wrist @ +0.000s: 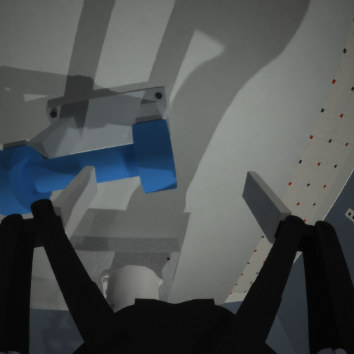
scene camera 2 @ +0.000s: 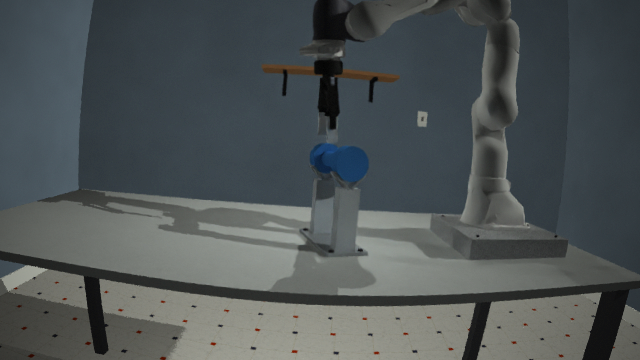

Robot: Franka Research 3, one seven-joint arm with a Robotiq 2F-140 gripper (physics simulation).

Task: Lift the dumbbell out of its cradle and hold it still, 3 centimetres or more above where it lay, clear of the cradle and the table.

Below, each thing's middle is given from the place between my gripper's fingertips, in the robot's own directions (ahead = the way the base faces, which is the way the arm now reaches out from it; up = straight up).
Now: the blue dumbbell (scene camera 2: 351,163) 4 cm behind my hand, 9 cm to the left of it and 5 cm below it. From my hand the other things lie so: grey cradle (wrist: 103,121): 4 cm behind, 9 cm to the left, 16 cm below.
